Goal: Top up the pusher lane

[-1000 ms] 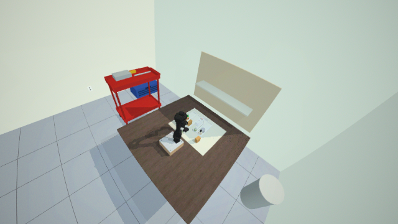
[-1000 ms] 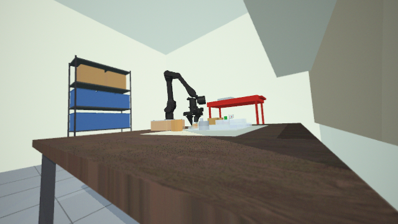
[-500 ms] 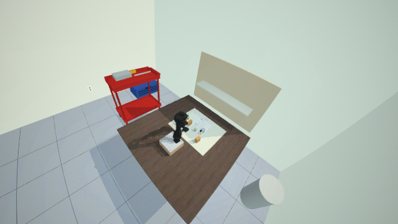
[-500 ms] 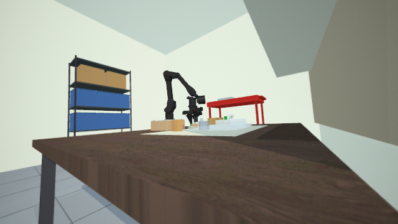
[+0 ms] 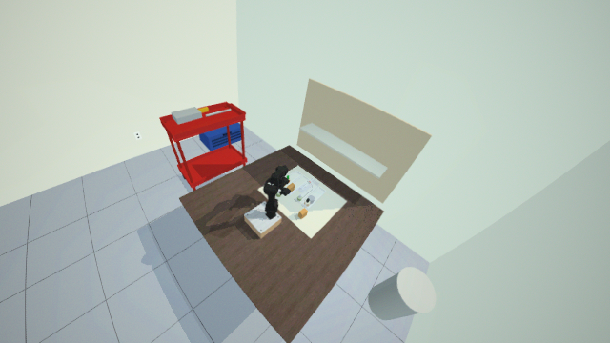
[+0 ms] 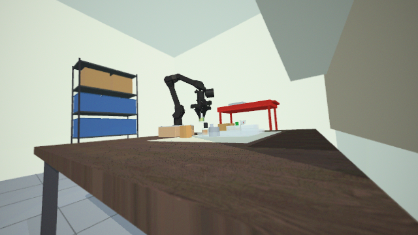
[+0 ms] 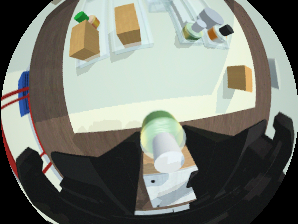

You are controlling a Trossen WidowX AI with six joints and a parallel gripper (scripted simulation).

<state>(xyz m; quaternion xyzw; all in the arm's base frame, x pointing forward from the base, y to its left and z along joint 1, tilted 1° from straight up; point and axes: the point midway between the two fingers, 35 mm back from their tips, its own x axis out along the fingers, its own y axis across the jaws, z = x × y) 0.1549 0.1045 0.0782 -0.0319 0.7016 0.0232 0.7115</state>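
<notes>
Now: the grey cylinder 24 cm ahead of my gripper tip, 16 cm to the right of it and 9 cm below it. The rest, counted from my gripper tip: clear sprung lane: 31 cm ahead, 10 cm below, 4 cm to the right.
</notes>
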